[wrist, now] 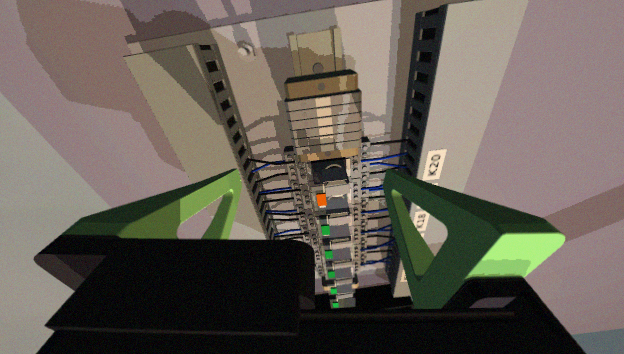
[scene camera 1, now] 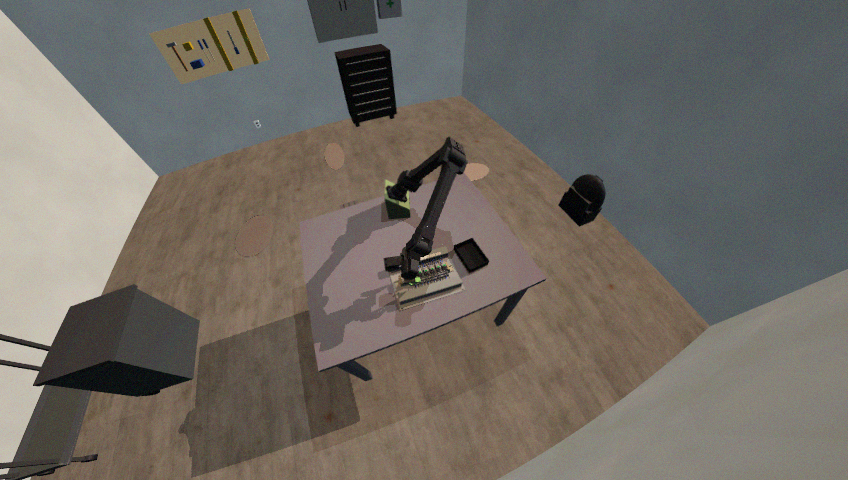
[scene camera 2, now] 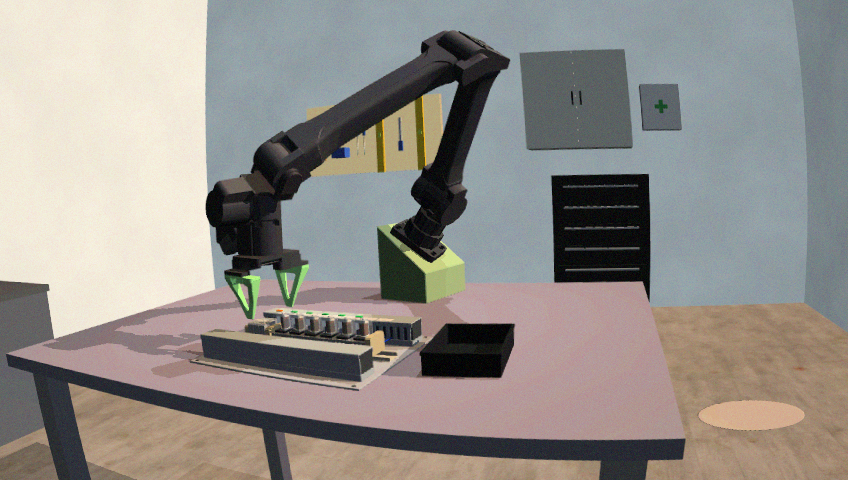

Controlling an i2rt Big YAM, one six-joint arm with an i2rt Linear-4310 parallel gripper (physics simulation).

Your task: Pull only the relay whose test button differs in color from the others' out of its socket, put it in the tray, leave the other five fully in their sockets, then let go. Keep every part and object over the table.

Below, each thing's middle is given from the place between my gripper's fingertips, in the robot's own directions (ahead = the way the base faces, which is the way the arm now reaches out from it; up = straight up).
Now: hand 7 cm to the right of the panel (scene camera 2: 380,367), 6 cm above it and 2 cm past it.
